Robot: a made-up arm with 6 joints. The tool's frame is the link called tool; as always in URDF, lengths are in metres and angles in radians. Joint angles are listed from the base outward.
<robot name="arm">
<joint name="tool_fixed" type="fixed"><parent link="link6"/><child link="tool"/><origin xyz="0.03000 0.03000 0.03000" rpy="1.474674 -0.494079 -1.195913"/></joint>
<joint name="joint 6" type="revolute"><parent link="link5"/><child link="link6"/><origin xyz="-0.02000 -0.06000 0.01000" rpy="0.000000 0.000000 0.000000"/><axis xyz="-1 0 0"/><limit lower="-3.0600" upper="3.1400"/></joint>
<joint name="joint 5" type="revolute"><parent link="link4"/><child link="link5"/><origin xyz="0.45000 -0.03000 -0.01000" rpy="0.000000 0.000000 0.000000"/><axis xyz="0 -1 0"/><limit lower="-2.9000" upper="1.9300"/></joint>
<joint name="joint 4" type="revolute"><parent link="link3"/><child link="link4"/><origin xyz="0.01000 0.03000 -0.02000" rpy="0.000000 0.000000 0.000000"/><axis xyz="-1 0 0"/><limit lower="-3.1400" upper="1.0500"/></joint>
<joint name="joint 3" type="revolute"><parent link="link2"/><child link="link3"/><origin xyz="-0.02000 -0.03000 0.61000" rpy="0.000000 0.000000 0.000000"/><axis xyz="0 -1 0"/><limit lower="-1.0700" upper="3.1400"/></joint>
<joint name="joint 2" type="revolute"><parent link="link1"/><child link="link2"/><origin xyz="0.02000 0.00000 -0.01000" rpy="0.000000 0.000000 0.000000"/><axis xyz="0 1 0"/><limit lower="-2.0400" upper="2.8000"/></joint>
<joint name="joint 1" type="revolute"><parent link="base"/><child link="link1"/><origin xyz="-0.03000 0.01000 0.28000" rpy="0.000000 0.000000 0.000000"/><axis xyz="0 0 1"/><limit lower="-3.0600" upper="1.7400"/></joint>
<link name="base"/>
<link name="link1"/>
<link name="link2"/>
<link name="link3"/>
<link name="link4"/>
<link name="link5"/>
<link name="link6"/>
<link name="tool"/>
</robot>
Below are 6 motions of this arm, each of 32 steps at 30 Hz.
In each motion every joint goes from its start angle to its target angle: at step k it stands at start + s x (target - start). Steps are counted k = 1, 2, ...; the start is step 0. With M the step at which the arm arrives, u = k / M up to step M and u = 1 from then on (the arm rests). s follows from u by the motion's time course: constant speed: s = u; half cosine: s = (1 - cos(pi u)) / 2; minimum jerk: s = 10 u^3 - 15 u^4 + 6 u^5.
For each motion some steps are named. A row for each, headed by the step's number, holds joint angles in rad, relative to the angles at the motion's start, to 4 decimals.
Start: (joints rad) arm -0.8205 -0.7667 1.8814 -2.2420 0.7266 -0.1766
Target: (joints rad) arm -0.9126 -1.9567 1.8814 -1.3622 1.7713 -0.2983
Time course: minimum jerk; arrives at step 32
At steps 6, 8, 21, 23, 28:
6: -0.0045 -0.0580 0.0000 0.0429 0.0509 -0.0059
8: -0.0095 -0.1232 0.0000 0.0911 0.1081 -0.0126
21: -0.0713 -0.9216 0.0000 0.6814 0.8091 -0.0943
23: -0.0793 -1.0244 0.0000 0.7574 0.8993 -0.1048
28: -0.0906 -1.1709 0.0000 0.8657 1.0279 -0.1197

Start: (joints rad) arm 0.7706 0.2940 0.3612 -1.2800 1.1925 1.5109
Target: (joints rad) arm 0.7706 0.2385 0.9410 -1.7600 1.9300 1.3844
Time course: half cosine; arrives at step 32
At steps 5, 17, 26, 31, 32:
5: 0.0000 -0.0033 0.0342 -0.0283 0.0435 -0.0075
17: 0.0000 -0.0305 0.3183 -0.2635 0.4049 -0.0694
26: 0.0000 -0.0508 0.5309 -0.4396 0.6754 -0.1158
31: 0.0000 -0.0554 0.5784 -0.4788 0.7357 -0.1262
32: 0.0000 -0.0555 0.5798 -0.4800 0.7375 -0.1265

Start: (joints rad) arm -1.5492 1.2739 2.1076 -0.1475 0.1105 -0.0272
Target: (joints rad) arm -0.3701 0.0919 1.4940 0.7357 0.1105 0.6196
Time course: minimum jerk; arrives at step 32
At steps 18, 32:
18: 0.7263 -0.7281 -0.3780 0.5440 0.0000 0.3984
32: 1.1791 -1.1820 -0.6136 0.8832 0.0000 0.6468

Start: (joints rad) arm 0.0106 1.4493 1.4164 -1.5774 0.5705 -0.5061
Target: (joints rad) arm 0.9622 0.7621 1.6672 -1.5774 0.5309 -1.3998
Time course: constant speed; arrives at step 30
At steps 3, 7, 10, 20, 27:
3: 0.0952 -0.0687 0.0251 0.0000 -0.0040 -0.0894
7: 0.2220 -0.1603 0.0585 0.0000 -0.0092 -0.2085
10: 0.3172 -0.2291 0.0836 0.0000 -0.0132 -0.2979
20: 0.6344 -0.4581 0.1672 0.0000 -0.0264 -0.5958
27: 0.8564 -0.6185 0.2257 0.0000 -0.0356 -0.8043

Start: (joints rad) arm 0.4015 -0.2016 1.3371 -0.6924 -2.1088 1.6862
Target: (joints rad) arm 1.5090 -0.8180 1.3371 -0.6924 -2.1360 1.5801
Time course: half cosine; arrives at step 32
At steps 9, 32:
9: 0.2025 -0.1127 0.0000 0.0000 -0.0050 -0.0194
32: 1.1075 -0.6164 0.0000 0.0000 -0.0272 -0.1061

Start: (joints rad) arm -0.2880 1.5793 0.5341 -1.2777 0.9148 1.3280
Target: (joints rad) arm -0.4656 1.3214 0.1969 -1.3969 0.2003 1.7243
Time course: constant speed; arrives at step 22
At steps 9, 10, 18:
9: -0.0727 -0.1055 -0.1379 -0.0488 -0.2923 0.1621
10: -0.0807 -0.1172 -0.1533 -0.0542 -0.3248 0.1801
18: -0.1453 -0.2110 -0.2759 -0.0975 -0.5846 0.3242

